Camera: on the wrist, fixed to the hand. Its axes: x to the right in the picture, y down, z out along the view.
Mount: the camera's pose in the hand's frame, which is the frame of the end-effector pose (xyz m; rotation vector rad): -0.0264 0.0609 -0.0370 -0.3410 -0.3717 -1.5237
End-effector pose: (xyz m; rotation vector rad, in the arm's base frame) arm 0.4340 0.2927 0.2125 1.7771 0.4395 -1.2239
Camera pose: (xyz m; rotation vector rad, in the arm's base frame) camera 0.4856 0.2963 0.2682 0.6645 1.8021 -2.1853
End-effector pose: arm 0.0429 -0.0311 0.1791 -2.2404 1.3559 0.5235
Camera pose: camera -0.0202 -0.0578 0.2120 -2.4719 -0.7673 0.5022
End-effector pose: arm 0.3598 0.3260 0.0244 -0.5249 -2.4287 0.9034
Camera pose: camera 0.4129 0.3740 -0.0011 1.3599 -2.3283 -0.1161
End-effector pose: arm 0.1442 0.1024 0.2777 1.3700 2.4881 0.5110
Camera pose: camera 0.1902 0.1034 0.3382 -0.6178 2.1718 0.2184
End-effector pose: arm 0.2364 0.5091 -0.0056 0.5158 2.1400 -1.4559
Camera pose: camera 0.2850 0.5646 -0.0240 1.6365 -2.2019 1.3931
